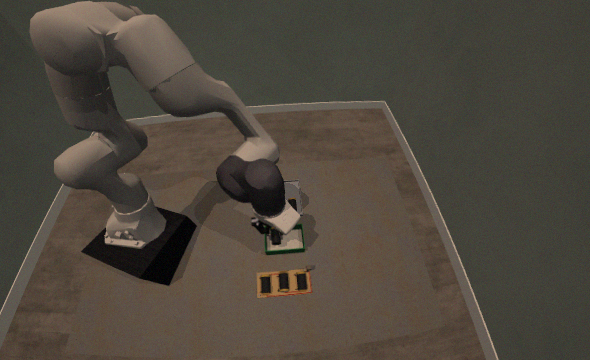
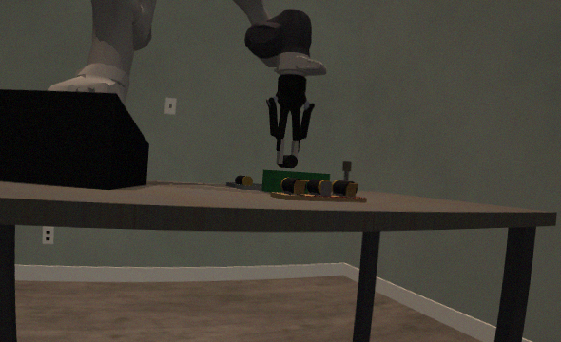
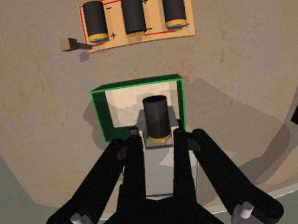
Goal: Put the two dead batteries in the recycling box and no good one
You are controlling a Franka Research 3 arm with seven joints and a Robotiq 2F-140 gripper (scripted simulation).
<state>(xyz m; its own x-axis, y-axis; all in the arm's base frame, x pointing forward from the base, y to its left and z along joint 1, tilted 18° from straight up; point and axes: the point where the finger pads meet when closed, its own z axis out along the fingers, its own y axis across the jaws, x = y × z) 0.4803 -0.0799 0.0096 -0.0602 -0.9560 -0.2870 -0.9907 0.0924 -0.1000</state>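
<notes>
Now: hand 9 cm above the green recycling box and 3 cm short of it. From my hand the other things lie so: holder 16 cm to the right, 10 cm below, 1 cm ahead; then bulb 13 cm to the right, 10 cm ahead, 3 cm below; then grey tray 20 cm to the left, 10 cm below, 3 cm ahead.
</notes>
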